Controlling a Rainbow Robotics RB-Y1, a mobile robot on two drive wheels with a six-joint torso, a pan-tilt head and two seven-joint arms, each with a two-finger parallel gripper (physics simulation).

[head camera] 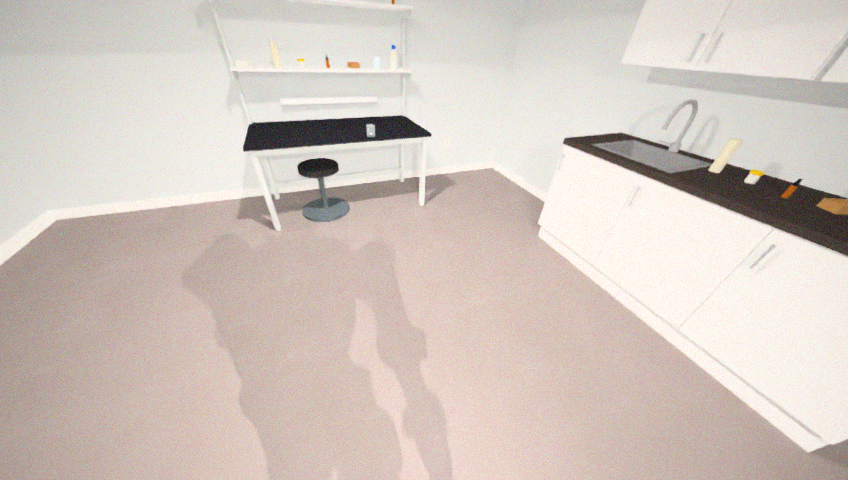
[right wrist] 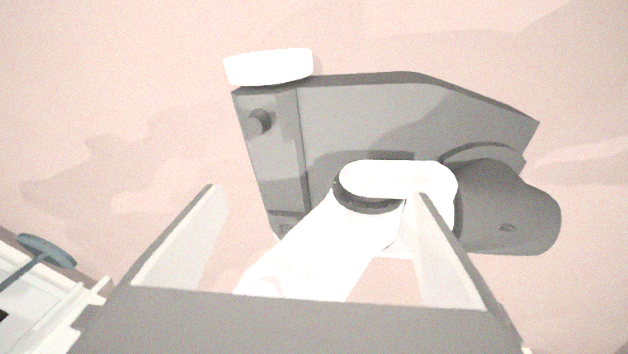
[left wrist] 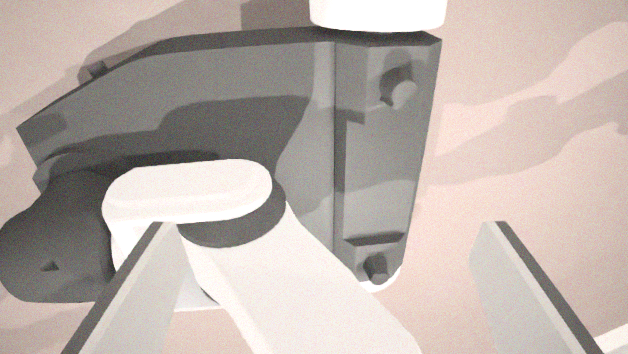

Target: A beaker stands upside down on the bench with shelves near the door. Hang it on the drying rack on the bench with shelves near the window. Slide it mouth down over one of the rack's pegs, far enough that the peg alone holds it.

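Frame: origin at the robot's base, x ahead, y left, z up, level; millimetres.
Seen in the pictures: left gripper, fingertip midpoint: (left wrist: 328, 242); right gripper, fingertip midpoint: (right wrist: 313, 200).
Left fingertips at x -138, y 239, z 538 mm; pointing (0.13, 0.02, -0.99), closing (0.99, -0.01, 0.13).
Note:
A point is followed by its place in that frame.
A small clear beaker (head camera: 370, 130) @(x 2305, y 488, z 818 mm) stands on the black top of the bench with shelves (head camera: 309, 133) @(x 2325, y 1022, z 762 mm), towards its right front part, in the head view. It is too small there to tell which end is up. The drying rack does not show in the head view. My left gripper (left wrist: 328, 242) @(x -139, y 239, z 538 mm) is open, with its two fingers wide apart and the robot's own base and arm behind them. My right gripper (right wrist: 313, 200) @(x -177, y -248, z 534 mm) is also open and empty, above the floor beside the robot's base. Both grippers are far from the beaker.
A black round stool (head camera: 318, 168) @(x 2240, y 969, z 483 mm) stands at the bench's front edge. On the right runs a white cabinet row with a dark counter (head camera: 651, 172) @(x 1397, y -1275, z 901 mm), a sink (head camera: 648, 155) @(x 1860, y -1578, z 853 mm), a faucet (head camera: 690, 118) @(x 1786, y -1655, z 1118 mm) and small items. Bottles stand on the shelf (head camera: 321, 70) @(x 2573, y 917, z 1211 mm) above the bench.

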